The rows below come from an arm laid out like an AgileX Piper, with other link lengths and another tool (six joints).
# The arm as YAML. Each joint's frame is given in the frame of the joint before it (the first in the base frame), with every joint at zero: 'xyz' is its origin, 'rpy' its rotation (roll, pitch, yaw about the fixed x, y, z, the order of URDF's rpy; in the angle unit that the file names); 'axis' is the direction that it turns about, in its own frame. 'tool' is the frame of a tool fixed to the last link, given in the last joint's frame.
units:
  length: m
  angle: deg
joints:
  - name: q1
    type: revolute
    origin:
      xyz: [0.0, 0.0, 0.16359]
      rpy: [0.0, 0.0, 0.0]
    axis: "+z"
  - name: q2
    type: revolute
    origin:
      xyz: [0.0, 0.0, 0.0]
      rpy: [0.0, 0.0, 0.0]
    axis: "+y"
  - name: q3
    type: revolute
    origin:
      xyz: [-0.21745, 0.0, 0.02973]
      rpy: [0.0, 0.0, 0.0]
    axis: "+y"
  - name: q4
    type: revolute
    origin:
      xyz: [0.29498, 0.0, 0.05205]
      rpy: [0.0, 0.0, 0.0]
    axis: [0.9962, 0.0, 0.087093]
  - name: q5
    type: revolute
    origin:
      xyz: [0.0, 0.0, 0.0]
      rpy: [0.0, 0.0, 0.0]
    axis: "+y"
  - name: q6
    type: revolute
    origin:
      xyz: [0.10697, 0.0, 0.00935]
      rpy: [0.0, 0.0, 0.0]
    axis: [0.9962, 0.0, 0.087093]
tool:
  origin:
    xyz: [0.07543, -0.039, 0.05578]
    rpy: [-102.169, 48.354, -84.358]
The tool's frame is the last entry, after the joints.
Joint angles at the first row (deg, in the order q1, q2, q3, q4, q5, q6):
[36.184, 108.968, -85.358, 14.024, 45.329, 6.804]
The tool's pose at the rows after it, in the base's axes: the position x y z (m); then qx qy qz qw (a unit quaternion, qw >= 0):
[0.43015, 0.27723, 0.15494, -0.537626, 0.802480, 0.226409, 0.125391]
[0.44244, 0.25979, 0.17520, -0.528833, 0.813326, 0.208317, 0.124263]
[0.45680, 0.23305, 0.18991, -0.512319, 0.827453, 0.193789, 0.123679]
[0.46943, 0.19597, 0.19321, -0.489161, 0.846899, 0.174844, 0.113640]
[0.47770, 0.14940, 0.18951, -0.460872, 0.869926, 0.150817, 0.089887]
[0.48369, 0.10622, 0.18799, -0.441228, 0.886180, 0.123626, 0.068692]
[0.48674, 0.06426, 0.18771, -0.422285, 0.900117, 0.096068, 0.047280]
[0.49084, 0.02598, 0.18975, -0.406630, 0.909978, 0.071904, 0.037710]
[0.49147, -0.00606, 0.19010, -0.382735, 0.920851, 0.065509, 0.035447]
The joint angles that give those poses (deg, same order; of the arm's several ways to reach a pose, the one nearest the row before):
[35.575, 108.967, -89.928, 10.178, 50.673, 9.280]
[33.747, 108.969, -93.878, 7.547, 55.082, 10.500]
[30.679, 108.968, -96.782, 6.008, 58.593, 10.678]
[26.825, 108.967, -97.845, 4.086, 61.417, 10.678]
[22.339, 108.967, -97.908, 1.461, 64.714, 10.494]
[18.233, 108.967, -97.908, -1.466, 67.181, 9.375]
[14.340, 108.967, -97.907, -4.602, 69.340, 8.199]
[10.512, 108.967, -97.909, -7.126, 69.879, 6.646]
[6.911, 108.968, -97.909, -7.707, 70.104, 6.064]

